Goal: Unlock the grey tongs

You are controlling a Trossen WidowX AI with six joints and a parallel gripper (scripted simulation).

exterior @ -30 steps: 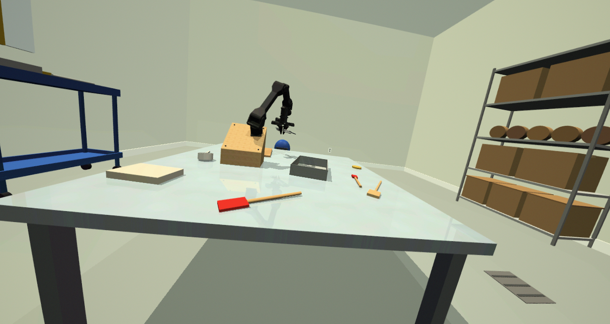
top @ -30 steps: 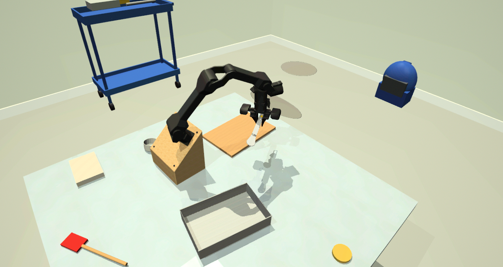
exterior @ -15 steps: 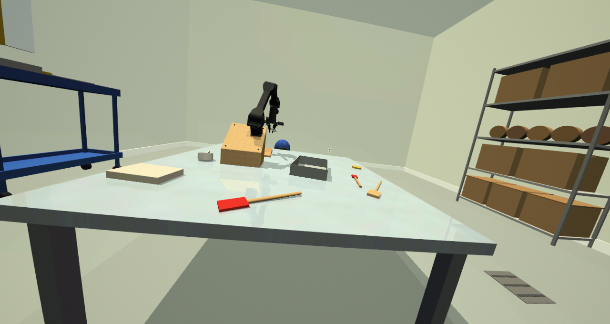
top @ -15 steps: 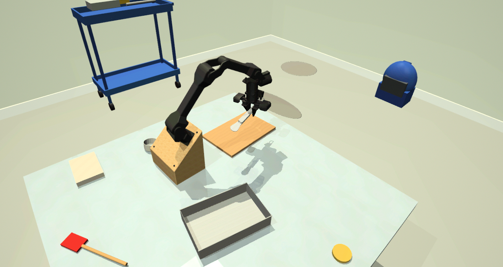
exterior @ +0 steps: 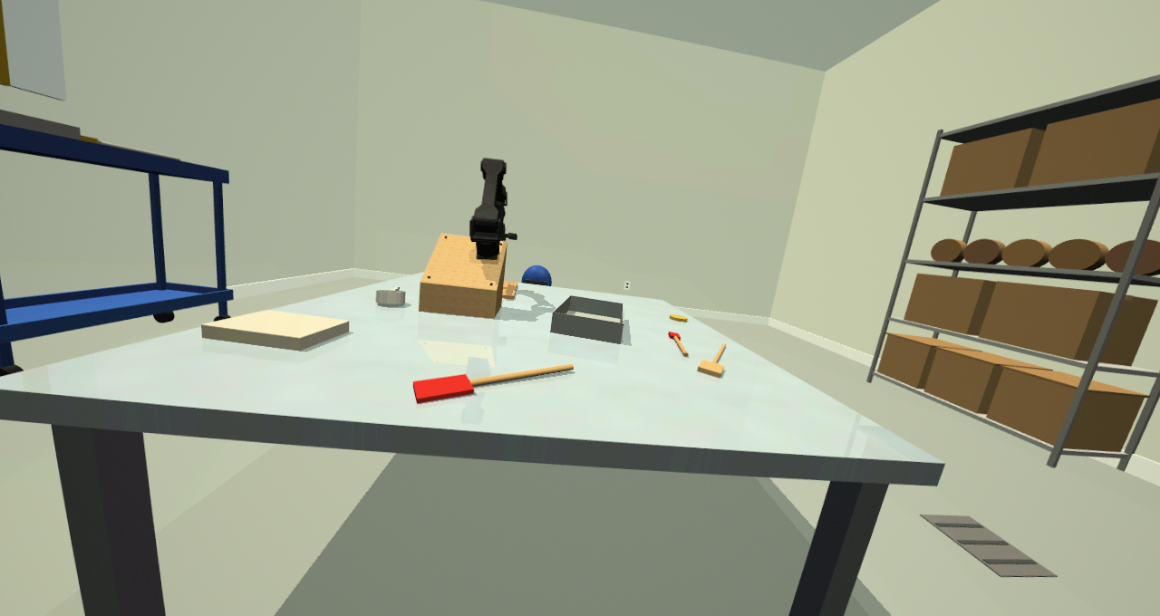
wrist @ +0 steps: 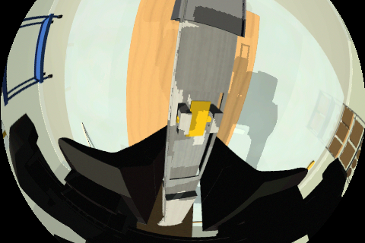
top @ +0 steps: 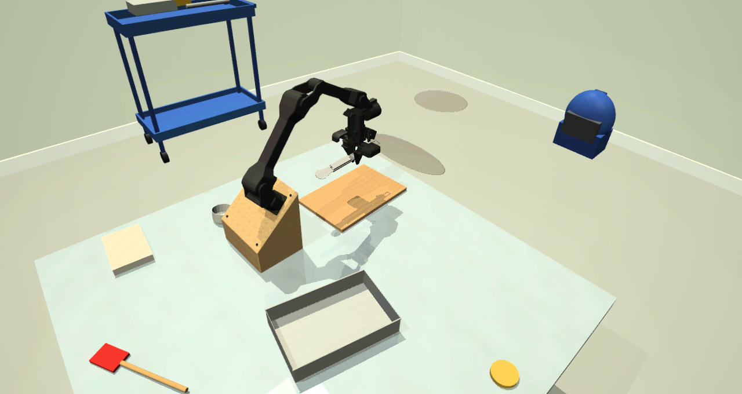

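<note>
My gripper tip is 10 mm past the wooden board and 150 mm above it. Round my gripper tip: pale slab (350 mm behind, 720 mm to the right, 140 mm below); then grey roasting tin (350 mm ahead, 470 mm to the right, 130 mm below); then yellow lock piece (30 mm to the left, 40 mm above).
</note>
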